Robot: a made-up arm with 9 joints. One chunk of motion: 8 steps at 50 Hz.
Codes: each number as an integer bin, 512 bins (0 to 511) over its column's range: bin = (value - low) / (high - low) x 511, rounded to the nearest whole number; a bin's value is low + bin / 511 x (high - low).
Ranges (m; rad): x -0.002..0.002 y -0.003..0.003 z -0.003..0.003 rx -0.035..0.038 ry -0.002..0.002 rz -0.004..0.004
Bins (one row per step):
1: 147 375 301 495 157 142
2: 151 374 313 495 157 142
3: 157 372 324 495 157 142
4: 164 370 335 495 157 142
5: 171 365 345 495 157 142
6: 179 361 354 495 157 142
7: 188 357 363 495 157 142
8: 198 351 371 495 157 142
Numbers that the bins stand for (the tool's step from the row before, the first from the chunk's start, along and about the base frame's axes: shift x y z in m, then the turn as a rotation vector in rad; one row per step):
1: -0.00085 0.00140 0.00053 0.03571 -0.00077 -0.00178
2: -0.00082 0.00139 0.00068 0.03571 -0.00077 -0.00178
3: -0.00077 0.00137 0.00080 0.03571 -0.00077 -0.00178
4: -0.00072 0.00134 0.00093 0.03571 -0.00077 -0.00178
5: -0.00066 0.00129 0.00105 0.03571 -0.00077 -0.00178
6: -0.00060 0.00124 0.00116 0.03571 -0.00077 -0.00178
7: -0.00053 0.00119 0.00126 0.03571 -0.00077 -0.00178
8: -0.00045 0.00112 0.00136 0.03571 -0.00077 -0.00178

